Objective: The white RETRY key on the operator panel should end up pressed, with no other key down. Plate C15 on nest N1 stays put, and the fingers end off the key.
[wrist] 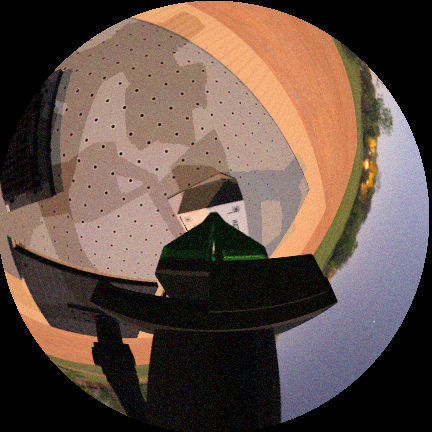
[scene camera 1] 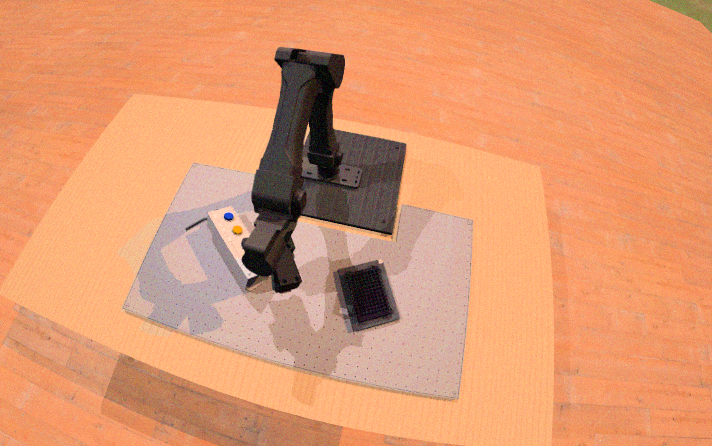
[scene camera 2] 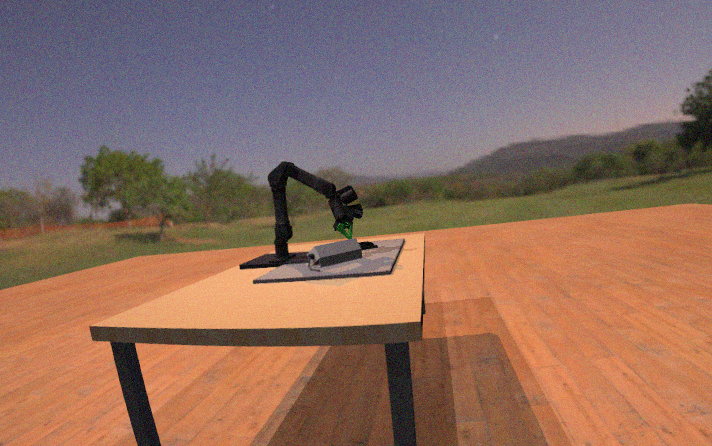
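Where they show: gripper, fingertip midpoint: (wrist: 213,217); arm's base, link origin: (wrist: 106,316) (scene camera 1: 328,173) (scene camera 2: 282,259).
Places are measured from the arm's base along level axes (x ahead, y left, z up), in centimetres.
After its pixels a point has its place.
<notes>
My gripper (scene camera 2: 351,237) @[x 35.1, y -7.4, z 7.4 cm] (wrist: 213,217) @[x 35.1, y -7.4, z 7.4 cm] is shut and empty, its green fingertips pointing down at the end of the operator panel (scene camera 1: 226,239) @[x 30.0, y -18.3, z 7.6 cm] (scene camera 2: 338,253) @[x 32.3, y -20.4, z 3.4 cm] (wrist: 200,216) @[x 34.3, y -7.4, z 5.6 cm]. In scene camera 1 the arm hides the fingertips. The blue key (scene camera 1: 228,215) @[x 23.3, y -21.1, z 6.6 cm] and yellow key (scene camera 1: 237,229) @[x 26.4, y -17.1, z 6.5 cm] show at the panel's far end. The arm hides the green key and the white RETRY key; the fingers cover that area in the wrist view, so contact and key height cannot be told. The dark plate C15 (scene camera 1: 367,294) @[x 33.5, y 18.9, z 1.2 cm] (wrist: 25,145) sits on nest N1 (scene camera 1: 386,282) (wrist: 60,125), apart from the gripper.
The panel and nest stand on a perforated grey board (scene camera 1: 425,315) @[x 35.5, y 34.8, z -0.4 cm] (wrist: 110,240) @[x 24.5, y 0.3, z -0.4 cm] on the wooden table (scene camera 1: 504,315) @[x 31.5, y 58.0, z -1.7 cm] (scene camera 2: 252,309) @[x 21.1, y -81.4, z -1.7 cm]. The arm stands on a dark base plate (scene camera 1: 373,210) @[x 9.3, y 15.9, z -0.2 cm] (wrist: 50,285) @[x 8.7, y 13.3, z -0.2 cm]. A short cable (scene camera 1: 195,224) @[x 26.0, y -34.0, z -0.1 cm] leaves the panel's blue-key end.
</notes>
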